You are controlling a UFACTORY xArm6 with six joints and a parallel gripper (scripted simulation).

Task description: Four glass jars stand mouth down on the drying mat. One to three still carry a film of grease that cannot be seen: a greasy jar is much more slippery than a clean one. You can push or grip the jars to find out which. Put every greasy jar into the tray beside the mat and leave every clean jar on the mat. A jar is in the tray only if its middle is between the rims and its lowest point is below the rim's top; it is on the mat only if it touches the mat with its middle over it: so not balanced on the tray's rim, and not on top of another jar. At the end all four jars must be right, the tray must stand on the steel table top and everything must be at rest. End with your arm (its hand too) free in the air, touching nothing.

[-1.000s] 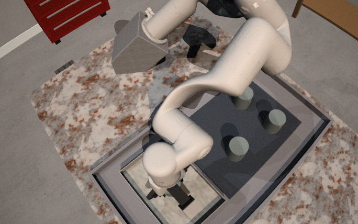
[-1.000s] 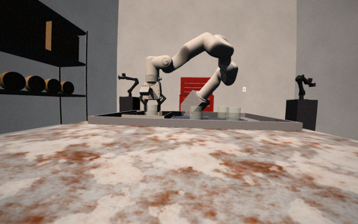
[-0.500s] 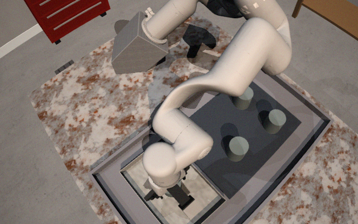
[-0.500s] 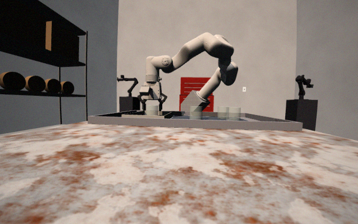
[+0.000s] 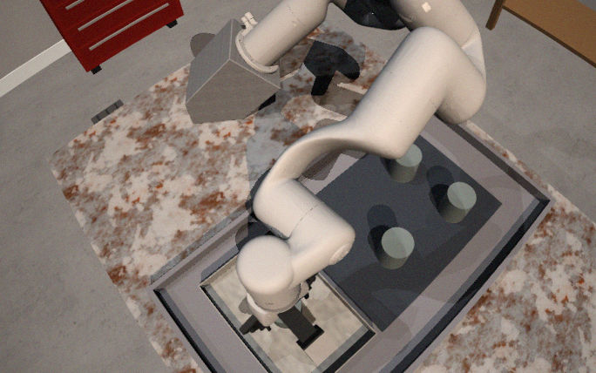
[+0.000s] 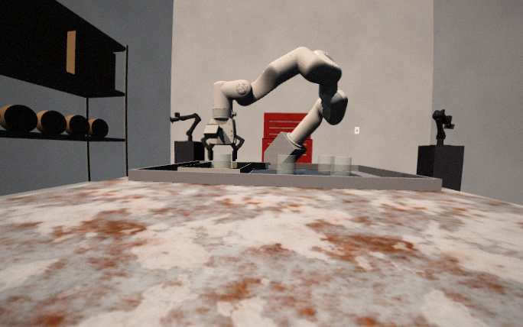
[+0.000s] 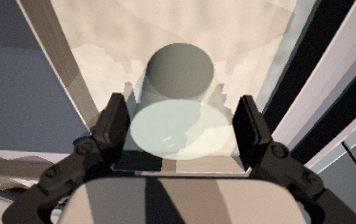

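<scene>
The tray lies 50 mm below my hand. Also, from my hand: dark drying mat: 40 mm behind, 320 mm to the left, 50 mm below.
</scene>
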